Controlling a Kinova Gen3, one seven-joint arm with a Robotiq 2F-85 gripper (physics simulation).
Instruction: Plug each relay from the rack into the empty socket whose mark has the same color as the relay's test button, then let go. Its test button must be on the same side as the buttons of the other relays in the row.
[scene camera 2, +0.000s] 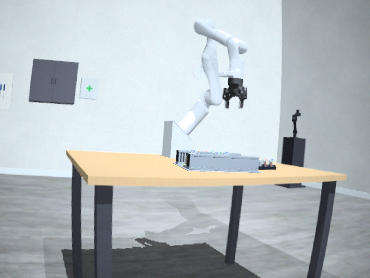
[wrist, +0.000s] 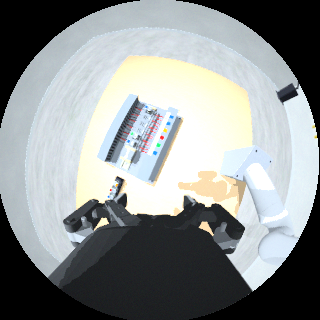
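Where they show: gripper, fingertip midpoint: (scene camera 2: 233, 108) (wrist: 154, 200); arm's base at its link origin: (scene camera 2: 180, 132) (wrist: 252, 171).
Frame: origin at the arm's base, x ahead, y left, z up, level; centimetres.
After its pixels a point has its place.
Observation:
My gripper (scene camera 2: 235, 106) @(z 13.3, x 35.3, y 12.0 cm) (wrist: 154, 200) @(z 13.3, x 35.3, y 12.0 cm) is open and empty, high above the table. The relay rack (scene camera 2: 268, 168) @(z -13.3, x 52.5, y 22.7 cm) (wrist: 121, 186) is a small black strip beside the near end of the panel; it holds several small relays with coloured tops, close to the left finger in the wrist view. The grey socket panel (scene camera 2: 222, 162) @(z -10.5, x 57.8, y -5.3 cm) (wrist: 117, 125) @(z -7.7, x 54.8, y -2.9 cm) lies on the table with raised walls along both long sides. Coloured marks run along one wall, among them a red mark (wrist: 162, 137) @(z -7.7, x 37.0, y -2.5 cm). Relays and sockets fill the middle row; their test buttons and sides are too small to tell.
The wooden table (scene camera 2: 125, 167) @(z -14.0, x 53.6, y -43.1 cm) (wrist: 210, 95) @(z -14.0, x 18.6, y -35.8 cm) carries the panel and rack. The arm's grey base block (scene camera 2: 168, 137) @(z -3.3, x 1.9, y -7.5 cm) (wrist: 237, 162) @(z -2.6, x 7.5, y -1.6 cm) stands behind the panel in the scene view and at the right in the wrist view. A black pedestal (scene camera 2: 293, 155) (wrist: 287, 93) stands beyond the table.

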